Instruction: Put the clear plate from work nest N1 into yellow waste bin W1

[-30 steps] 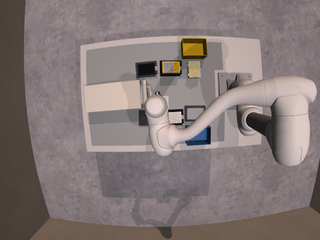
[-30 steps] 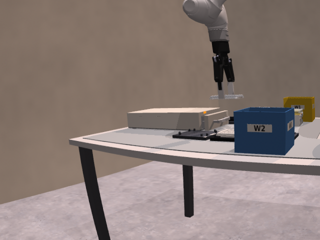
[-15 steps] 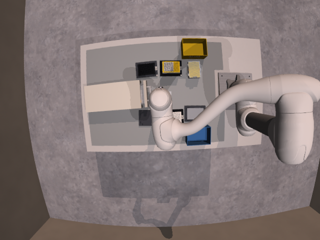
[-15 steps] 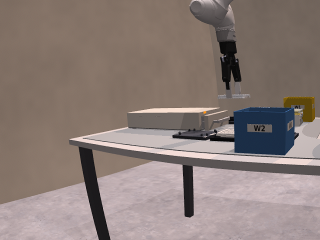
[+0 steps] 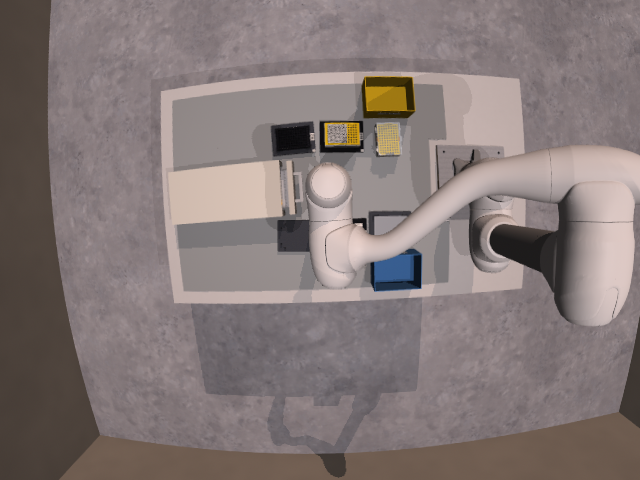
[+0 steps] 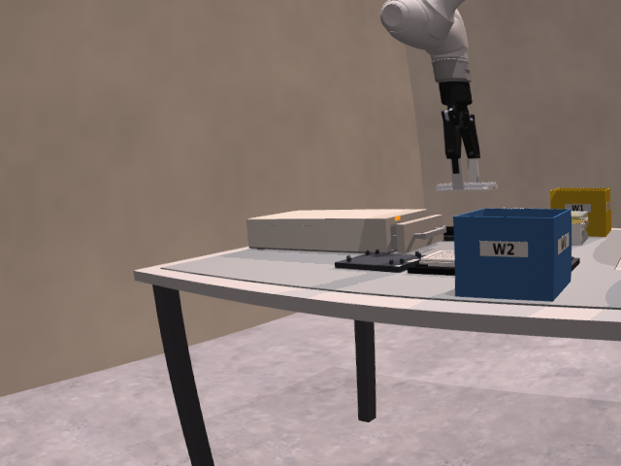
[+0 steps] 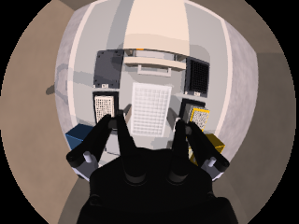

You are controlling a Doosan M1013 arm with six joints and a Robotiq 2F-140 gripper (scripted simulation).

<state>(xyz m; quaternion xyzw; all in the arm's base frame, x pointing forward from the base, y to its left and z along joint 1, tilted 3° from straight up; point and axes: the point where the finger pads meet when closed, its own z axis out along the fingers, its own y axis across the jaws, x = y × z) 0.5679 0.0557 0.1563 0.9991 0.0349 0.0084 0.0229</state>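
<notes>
The yellow bin W1 is 210 mm behind my hand, 350 mm to the right of it and 130 mm below it. The rest, counted from my hand: yellow rack: 50 mm behind, 200 mm to the right, 110 mm below; then white plate: 70 mm behind, 180 mm to the left, 150 mm below; then clear plate: 20 mm below.
</notes>
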